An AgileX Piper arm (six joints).
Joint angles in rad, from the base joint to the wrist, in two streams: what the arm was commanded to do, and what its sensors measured. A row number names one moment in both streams.
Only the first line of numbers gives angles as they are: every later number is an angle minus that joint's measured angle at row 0.
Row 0, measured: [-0.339 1.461 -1.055 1.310 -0.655 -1.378]
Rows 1 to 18, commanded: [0.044 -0.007 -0.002 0.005 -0.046 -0.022]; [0.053 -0.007 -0.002 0.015 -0.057 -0.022]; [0.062 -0.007 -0.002 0.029 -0.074 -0.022]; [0.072 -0.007 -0.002 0.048 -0.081 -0.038]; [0.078 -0.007 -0.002 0.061 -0.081 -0.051]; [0.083 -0.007 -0.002 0.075 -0.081 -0.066]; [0.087 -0.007 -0.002 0.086 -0.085 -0.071]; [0.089 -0.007 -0.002 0.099 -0.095 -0.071]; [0.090 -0.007 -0.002 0.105 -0.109 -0.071]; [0.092 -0.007 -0.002 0.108 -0.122 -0.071]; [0.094 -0.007 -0.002 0.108 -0.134 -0.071]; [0.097 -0.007 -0.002 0.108 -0.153 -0.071]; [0.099 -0.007 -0.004 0.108 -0.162 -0.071]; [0.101 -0.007 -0.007 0.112 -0.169 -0.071]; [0.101 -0.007 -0.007 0.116 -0.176 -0.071]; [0.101 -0.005 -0.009 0.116 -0.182 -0.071]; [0.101 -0.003 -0.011 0.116 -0.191 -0.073]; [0.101 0.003 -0.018 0.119 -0.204 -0.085]
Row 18, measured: [0.097 0.000 0.000 0.112 -0.161 -0.061]
